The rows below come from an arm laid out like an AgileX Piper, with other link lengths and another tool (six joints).
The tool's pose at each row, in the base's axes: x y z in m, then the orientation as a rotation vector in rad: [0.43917 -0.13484 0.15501 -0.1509 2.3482 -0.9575]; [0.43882 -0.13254 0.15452 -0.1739 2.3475 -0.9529]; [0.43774 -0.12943 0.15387 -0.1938 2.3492 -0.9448]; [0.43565 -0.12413 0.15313 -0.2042 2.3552 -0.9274]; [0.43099 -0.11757 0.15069 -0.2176 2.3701 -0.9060]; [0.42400 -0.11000 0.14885 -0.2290 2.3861 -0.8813]
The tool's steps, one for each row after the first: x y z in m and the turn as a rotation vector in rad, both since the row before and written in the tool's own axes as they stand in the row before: [-0.00020 0.00198 -0.00131 -0.0079 -0.0072 -0.0140]; [0.00017 0.00262 -0.00209 -0.0103 -0.0054 -0.0113]; [0.00025 0.00423 -0.00388 -0.0155 -0.0024 -0.0027]; [0.00269 0.00618 -0.00503 -0.0216 0.0038 -0.0053]; [0.00394 0.00654 -0.00716 -0.0235 0.0044 -0.0032]
